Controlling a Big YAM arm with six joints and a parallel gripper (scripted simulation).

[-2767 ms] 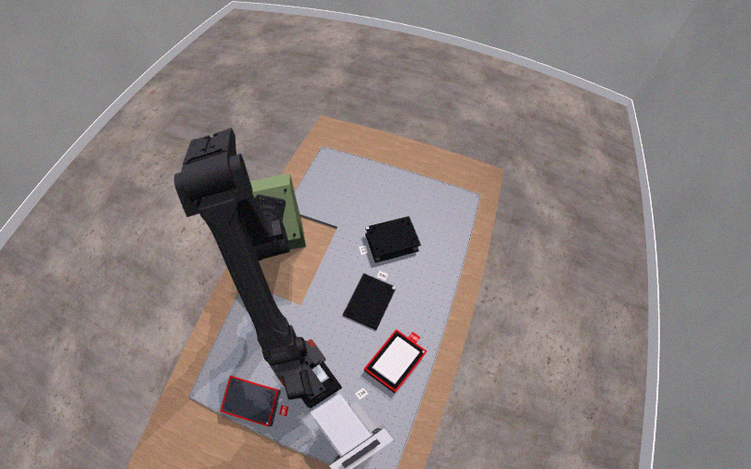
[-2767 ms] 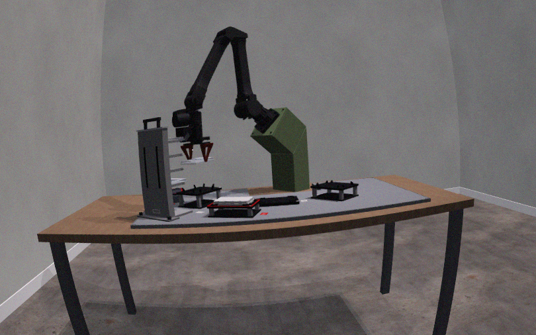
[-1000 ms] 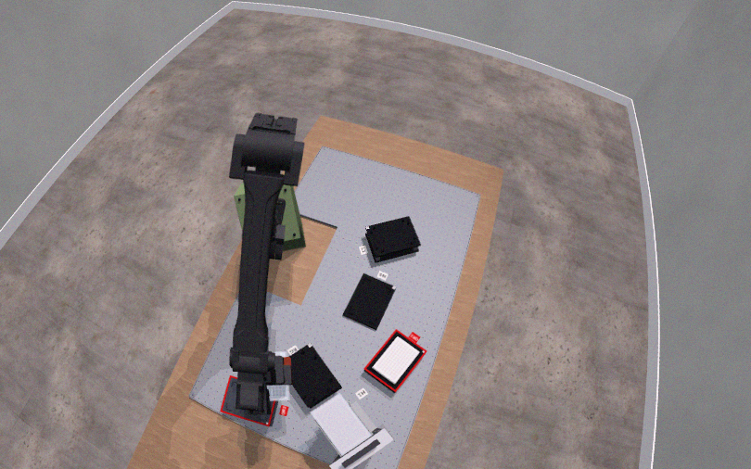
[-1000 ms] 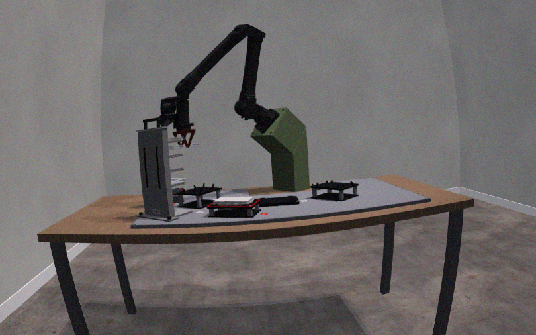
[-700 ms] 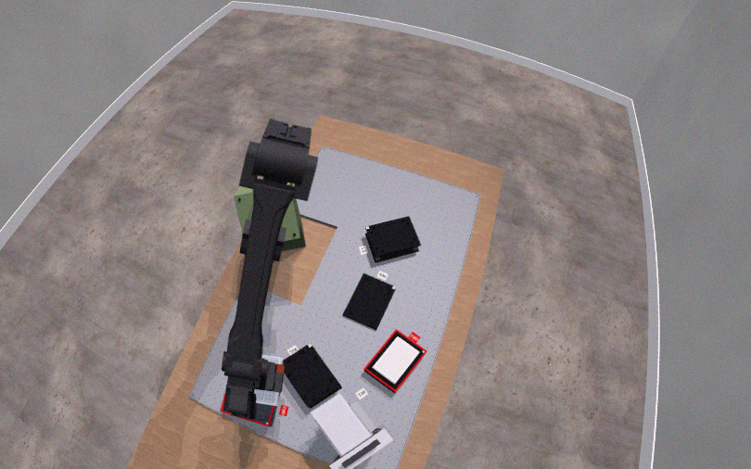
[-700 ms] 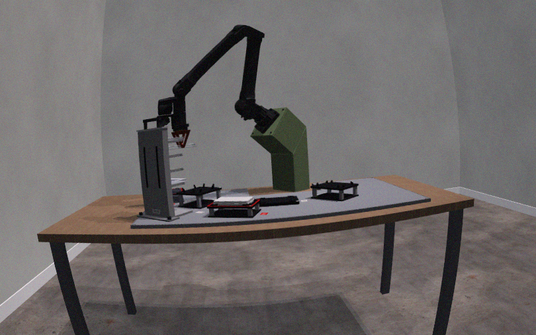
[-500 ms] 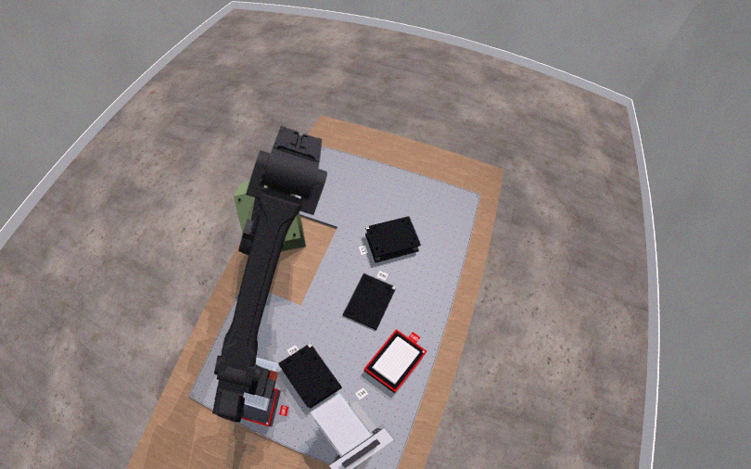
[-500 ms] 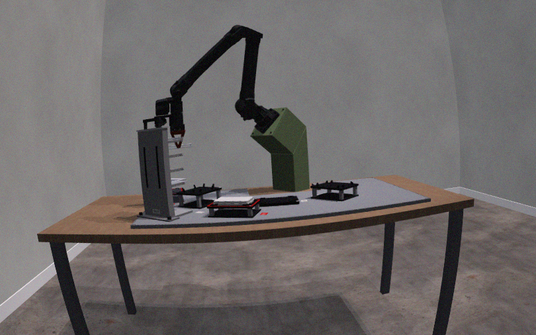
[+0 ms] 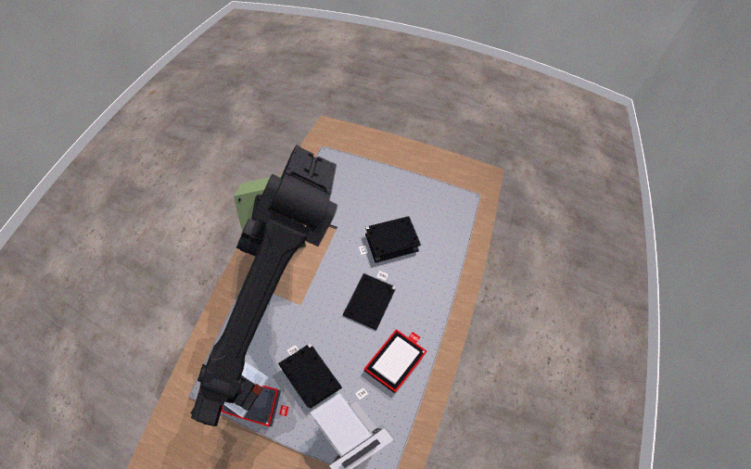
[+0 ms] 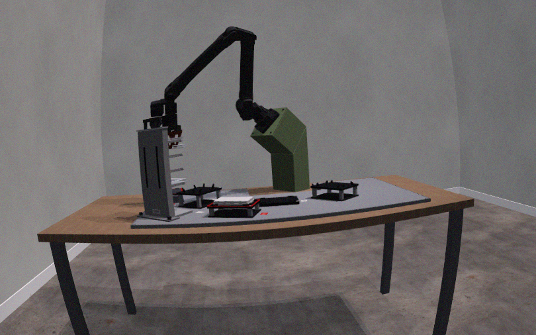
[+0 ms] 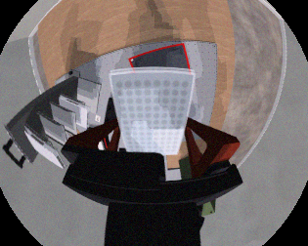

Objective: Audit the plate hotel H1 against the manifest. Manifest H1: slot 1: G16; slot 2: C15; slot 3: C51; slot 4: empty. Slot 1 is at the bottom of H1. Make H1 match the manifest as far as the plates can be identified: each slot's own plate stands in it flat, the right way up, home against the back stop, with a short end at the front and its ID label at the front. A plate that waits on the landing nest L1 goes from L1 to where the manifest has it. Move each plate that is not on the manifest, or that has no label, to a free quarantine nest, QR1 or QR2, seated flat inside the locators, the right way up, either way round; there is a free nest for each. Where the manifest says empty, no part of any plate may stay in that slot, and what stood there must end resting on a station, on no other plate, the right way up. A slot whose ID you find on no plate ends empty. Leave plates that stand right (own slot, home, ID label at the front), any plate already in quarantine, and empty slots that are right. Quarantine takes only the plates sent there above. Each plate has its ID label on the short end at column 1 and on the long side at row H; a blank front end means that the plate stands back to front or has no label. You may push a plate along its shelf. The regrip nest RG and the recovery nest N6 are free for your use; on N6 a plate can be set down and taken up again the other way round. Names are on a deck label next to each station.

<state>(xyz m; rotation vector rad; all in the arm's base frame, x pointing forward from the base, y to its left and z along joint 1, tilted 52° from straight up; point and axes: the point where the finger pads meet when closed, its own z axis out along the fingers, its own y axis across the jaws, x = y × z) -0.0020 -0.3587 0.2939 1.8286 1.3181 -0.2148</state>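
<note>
The red-framed quarantine nest is 40 mm behind my hand, 20 mm to the right of it and 210 mm below it. From my hand the other things lie so: plate hotel H1: 300 mm ahead, 130 mm to the right, 80 mm below.
</note>
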